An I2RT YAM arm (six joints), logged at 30 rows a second.
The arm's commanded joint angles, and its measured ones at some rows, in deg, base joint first. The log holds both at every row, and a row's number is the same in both.
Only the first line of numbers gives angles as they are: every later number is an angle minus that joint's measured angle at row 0.
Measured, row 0:
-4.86, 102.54, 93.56, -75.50, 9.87, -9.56
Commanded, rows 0 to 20:
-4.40, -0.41, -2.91, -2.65, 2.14, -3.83
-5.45, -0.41, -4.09, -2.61, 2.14, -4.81
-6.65, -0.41, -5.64, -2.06, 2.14, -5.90
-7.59, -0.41, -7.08, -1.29, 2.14, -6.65
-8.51, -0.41, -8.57, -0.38, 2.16, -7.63
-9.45, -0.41, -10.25, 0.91, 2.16, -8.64
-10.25, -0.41, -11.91, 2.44, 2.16, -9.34
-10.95, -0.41, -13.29, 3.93, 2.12, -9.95
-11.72, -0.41, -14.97, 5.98, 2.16, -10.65
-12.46, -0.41, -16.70, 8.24, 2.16, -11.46
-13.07, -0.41, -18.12, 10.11, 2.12, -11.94
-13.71, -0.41, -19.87, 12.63, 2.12, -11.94
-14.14, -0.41, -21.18, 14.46, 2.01, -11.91
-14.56, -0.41, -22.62, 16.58, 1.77, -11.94
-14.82, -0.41, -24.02, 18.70, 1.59, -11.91
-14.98, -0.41, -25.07, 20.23, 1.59, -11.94
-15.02, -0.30, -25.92, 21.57, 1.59, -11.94
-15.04, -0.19, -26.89, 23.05, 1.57, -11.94
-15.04, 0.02, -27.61, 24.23, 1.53, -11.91
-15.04, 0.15, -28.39, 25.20, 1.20, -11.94
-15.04, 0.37, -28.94, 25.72, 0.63, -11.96
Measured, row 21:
-14.93, 0.00, -27.08, 24.43, 1.51, -10.91
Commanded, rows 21 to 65:
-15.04, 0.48, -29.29, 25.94, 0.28, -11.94
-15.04, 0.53, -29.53, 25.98, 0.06, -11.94
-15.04, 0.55, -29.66, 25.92, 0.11, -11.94
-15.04, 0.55, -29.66, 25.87, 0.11, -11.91
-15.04, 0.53, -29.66, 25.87, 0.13, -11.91
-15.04, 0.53, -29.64, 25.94, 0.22, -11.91
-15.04, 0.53, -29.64, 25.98, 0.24, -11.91
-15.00, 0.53, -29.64, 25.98, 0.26, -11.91
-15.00, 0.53, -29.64, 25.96, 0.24, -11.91
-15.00, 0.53, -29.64, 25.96, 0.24, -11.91
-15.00, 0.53, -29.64, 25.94, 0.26, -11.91
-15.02, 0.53, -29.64, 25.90, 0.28, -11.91
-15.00, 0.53, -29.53, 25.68, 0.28, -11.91
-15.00, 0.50, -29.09, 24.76, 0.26, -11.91
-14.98, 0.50, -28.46, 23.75, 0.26, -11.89
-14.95, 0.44, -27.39, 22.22, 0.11, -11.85
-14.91, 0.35, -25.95, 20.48, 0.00, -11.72
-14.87, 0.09, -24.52, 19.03, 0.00, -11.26
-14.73, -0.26, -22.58, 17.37, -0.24, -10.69
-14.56, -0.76, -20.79, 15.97, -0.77, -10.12
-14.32, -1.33, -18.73, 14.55, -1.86, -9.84
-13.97, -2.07, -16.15, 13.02, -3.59, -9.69
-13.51, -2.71, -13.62, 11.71, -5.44, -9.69
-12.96, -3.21, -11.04, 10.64, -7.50, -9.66
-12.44, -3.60, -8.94, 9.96, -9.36, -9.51
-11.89, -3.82, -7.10, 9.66, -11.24, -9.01
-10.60, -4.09, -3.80, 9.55, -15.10, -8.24
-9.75, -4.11, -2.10, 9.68, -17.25, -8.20
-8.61, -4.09, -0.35, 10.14, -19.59, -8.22
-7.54, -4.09, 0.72, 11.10, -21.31, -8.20
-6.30, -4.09, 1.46, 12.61, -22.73, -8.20
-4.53, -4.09, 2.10, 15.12, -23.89, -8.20
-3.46, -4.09, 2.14, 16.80, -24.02, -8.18
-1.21, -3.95, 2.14, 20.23, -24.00, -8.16
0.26, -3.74, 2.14, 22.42, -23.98, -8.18
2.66, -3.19, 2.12, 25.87, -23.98, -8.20
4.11, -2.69, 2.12, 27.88, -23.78, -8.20
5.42, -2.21, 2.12, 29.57, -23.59, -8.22
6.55, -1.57, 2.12, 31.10, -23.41, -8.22
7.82, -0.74, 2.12, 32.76, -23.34, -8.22
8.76, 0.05, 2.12, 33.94, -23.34, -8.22
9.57, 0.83, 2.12, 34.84, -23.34, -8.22
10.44, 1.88, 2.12, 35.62, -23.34, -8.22
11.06, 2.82, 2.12, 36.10, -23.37, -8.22
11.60, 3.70, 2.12, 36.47, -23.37, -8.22
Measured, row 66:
10.03, -0.15, 1.42, 35.47, -22.47, -9.34
